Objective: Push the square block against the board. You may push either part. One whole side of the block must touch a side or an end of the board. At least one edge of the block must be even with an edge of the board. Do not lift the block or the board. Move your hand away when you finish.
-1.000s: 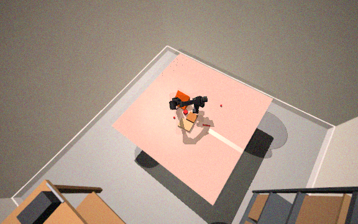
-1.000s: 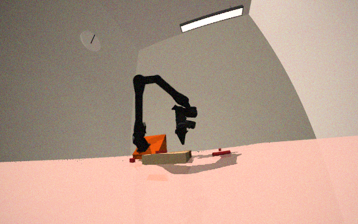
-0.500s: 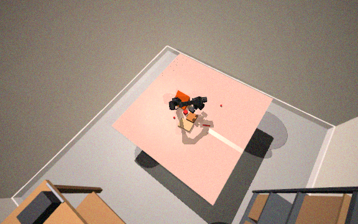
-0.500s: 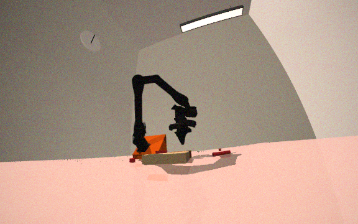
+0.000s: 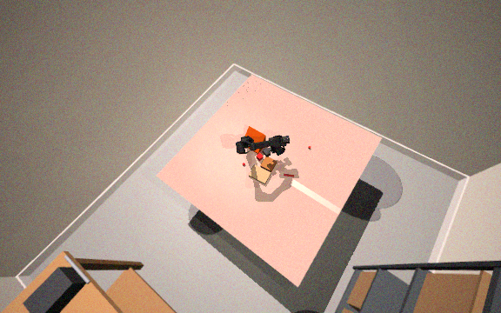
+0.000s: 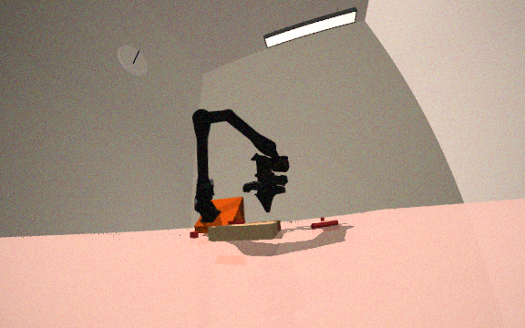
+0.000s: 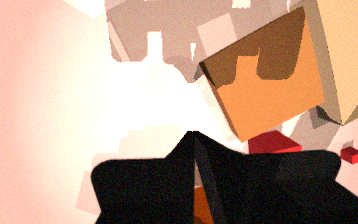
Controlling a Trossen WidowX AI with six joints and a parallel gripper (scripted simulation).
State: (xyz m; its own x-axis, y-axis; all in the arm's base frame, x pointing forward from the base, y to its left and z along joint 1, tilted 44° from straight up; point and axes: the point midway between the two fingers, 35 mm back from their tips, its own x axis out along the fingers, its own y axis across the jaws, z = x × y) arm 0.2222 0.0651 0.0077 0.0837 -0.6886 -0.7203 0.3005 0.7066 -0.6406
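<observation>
The square block is 1 cm ahead of my gripper tip, 9 cm to the right of it and 4 cm below it. From my gripper tip the other things lie so: tan board: 1 cm ahead, 20 cm to the right, 4 cm below; red stick: 19 cm ahead, 6 cm to the right, 5 cm below.
</observation>
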